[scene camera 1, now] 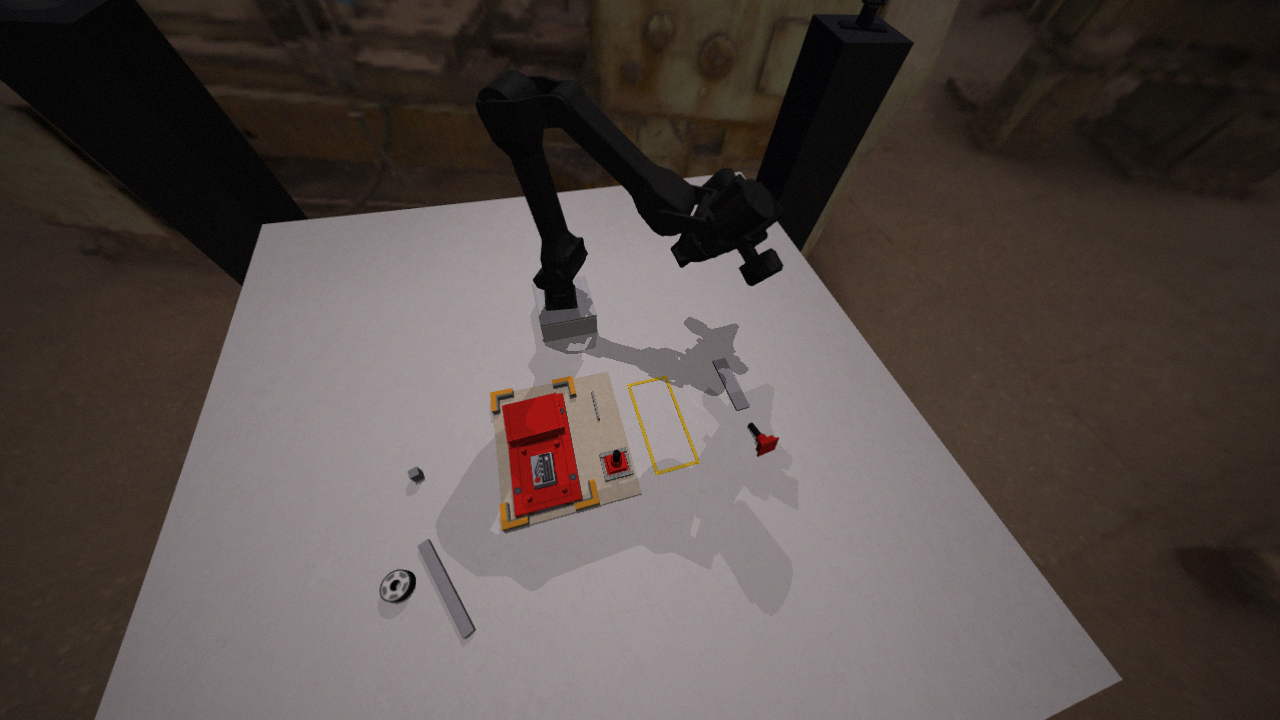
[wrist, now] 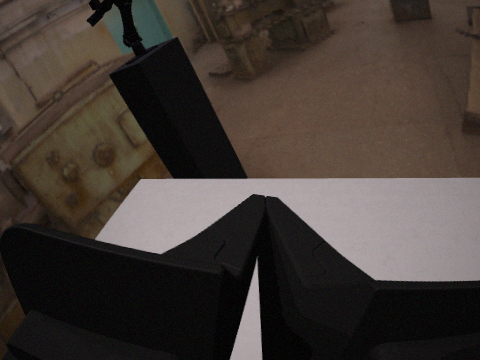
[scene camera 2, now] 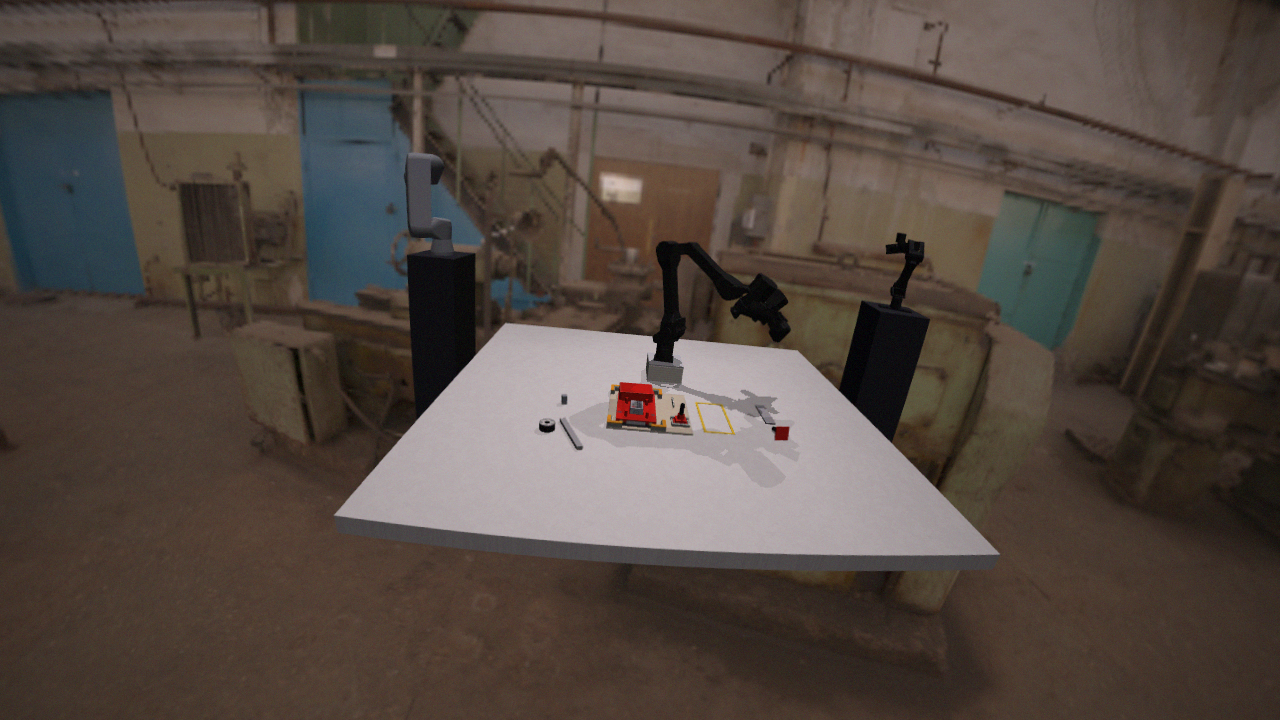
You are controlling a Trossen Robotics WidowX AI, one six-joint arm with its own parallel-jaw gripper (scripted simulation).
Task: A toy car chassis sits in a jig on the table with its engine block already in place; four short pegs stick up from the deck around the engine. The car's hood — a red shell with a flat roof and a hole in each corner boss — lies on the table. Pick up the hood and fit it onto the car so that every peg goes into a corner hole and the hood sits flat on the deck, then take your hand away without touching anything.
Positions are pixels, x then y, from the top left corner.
Scene:
my gripper: scene camera 1; wrist 262, 208; scene camera 2
same spot on my gripper: point(scene camera 2: 769, 313) = point(scene camera 1: 742, 241)

